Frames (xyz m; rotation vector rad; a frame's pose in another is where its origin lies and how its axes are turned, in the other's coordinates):
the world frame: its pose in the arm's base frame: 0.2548 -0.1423 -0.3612 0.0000 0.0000 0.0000
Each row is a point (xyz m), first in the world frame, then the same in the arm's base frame.
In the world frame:
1: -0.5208 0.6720 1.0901
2: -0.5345 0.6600 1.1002
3: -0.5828 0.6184 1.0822
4: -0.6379 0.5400 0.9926
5: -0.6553 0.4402 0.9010
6: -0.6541 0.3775 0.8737
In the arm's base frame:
1: -0.2660 0.5297 0.7289
2: -0.2797 0.5177 0.7390
3: -0.3280 0.4761 0.7210
4: -0.3831 0.3977 0.6314
5: -0.4005 0.2979 0.5398
6: -0.3993 0.2352 0.5125

